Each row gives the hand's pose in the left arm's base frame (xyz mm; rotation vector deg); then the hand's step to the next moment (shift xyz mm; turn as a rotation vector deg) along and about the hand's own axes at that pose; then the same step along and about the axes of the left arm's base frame.
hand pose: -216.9 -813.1 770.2 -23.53 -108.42 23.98
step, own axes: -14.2 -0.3 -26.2 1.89 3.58 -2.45
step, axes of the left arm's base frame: 29.3 -4.5 -2.6 1.95 4.26 0.67
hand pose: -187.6 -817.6 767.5 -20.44 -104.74 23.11
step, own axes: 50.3 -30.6 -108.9 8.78 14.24 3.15
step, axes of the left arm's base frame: 89.0 4.8 85.9 -4.95 16.29 0.29
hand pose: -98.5 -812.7 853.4 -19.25 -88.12 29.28
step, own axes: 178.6 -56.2 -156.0 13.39 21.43 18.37
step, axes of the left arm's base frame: 153.8 60.6 179.1 -21.00 23.12 0.84
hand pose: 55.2 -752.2 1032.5 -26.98 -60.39 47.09
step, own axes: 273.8 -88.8 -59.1 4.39 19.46 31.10
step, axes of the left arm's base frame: 152.9 161.2 192.3 -33.93 14.38 2.63
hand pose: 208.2 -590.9 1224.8 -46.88 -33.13 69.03
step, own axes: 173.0 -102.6 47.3 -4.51 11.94 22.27
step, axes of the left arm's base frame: 70.5 163.2 105.3 -25.26 2.67 3.73
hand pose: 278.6 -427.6 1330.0 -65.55 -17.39 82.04
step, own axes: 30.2 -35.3 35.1 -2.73 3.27 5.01
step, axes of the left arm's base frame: 0.8 50.1 29.7 -6.39 -1.03 1.18
